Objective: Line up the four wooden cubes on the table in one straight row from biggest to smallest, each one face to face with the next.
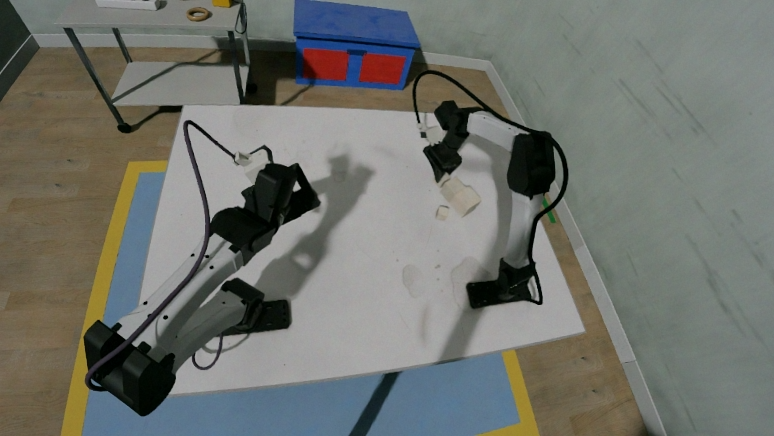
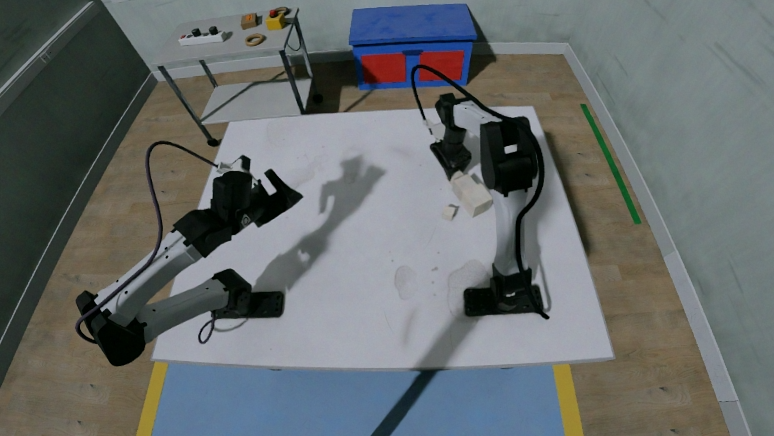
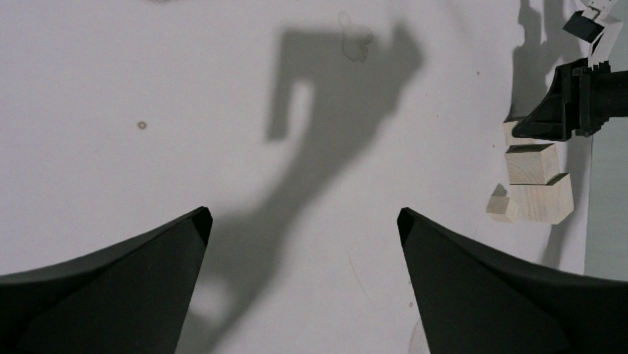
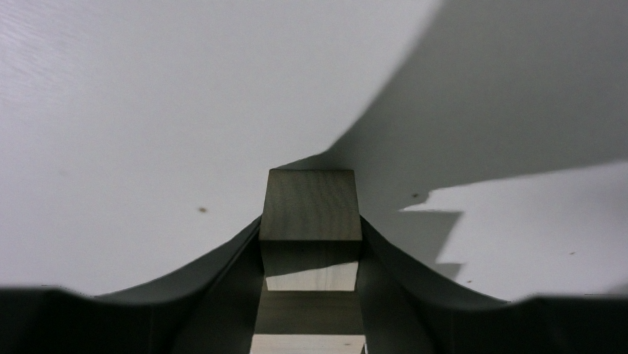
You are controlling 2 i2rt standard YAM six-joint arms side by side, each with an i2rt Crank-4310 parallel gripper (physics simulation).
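Places are measured from the left arm's base along level axes (x ahead, y up, z right), in centimetres.
Where they show: left gripper, fingertip midpoint: (image 1: 299, 201) (image 2: 290, 202) (image 3: 305, 212); right gripper, fingertip midpoint: (image 1: 440, 179) (image 2: 454, 177) (image 3: 518, 130) (image 4: 311, 219); left arm's base at its link origin: (image 1: 246, 319) (image 2: 247, 305); right arm's base at its link origin: (image 1: 498, 292) (image 2: 502, 301).
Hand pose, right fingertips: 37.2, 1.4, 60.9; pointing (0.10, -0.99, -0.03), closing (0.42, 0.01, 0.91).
Things, the pixels of their top centre, and the offset from my right fingertips, as dx, dy, dz.
- biggest cube at its top centre: (image 3: 563, 198) (image 2: 478, 194) (image 1: 469, 196) -10.3, +4.8, +4.8
- second cube at its top centre: (image 3: 551, 163) (image 2: 465, 183) (image 1: 455, 185) -5.2, +3.9, +2.2
- third cube at its top centre: (image 4: 310, 268) (image 3: 535, 128) (image 2: 455, 172) (image 1: 443, 175) +0.0, +2.4, +0.0
- smallest cube at its top centre: (image 3: 512, 210) (image 2: 448, 210) (image 1: 443, 211) -13.0, +1.6, -3.8
The biggest cube (image 1: 467, 202) (image 2: 477, 200) (image 3: 539, 202) stands on the table, with the second cube (image 1: 451, 189) (image 3: 526, 168) (image 4: 309, 345) against its face. The third cube (image 3: 511, 133) (image 4: 310, 205) is between the fingers of my right gripper (image 4: 311, 219), which is shut on it. It is at the second cube's far side, in line with the two; whether they touch is unclear. The smallest cube (image 1: 442, 212) (image 2: 449, 211) (image 3: 500, 208) stands apart beside the biggest, outside the line. My left gripper (image 3: 305, 212) is open and empty, high above the table, far from the cubes.
The right arm (image 1: 524, 216) (image 2: 509, 227) stands close beside the cubes. The left arm's base (image 1: 270, 315) (image 2: 266, 304) is at the table's near left. A grey cart (image 1: 146, 18) (image 2: 232, 48) and a blue chest (image 1: 354, 21) (image 2: 411, 24) stand behind the table.
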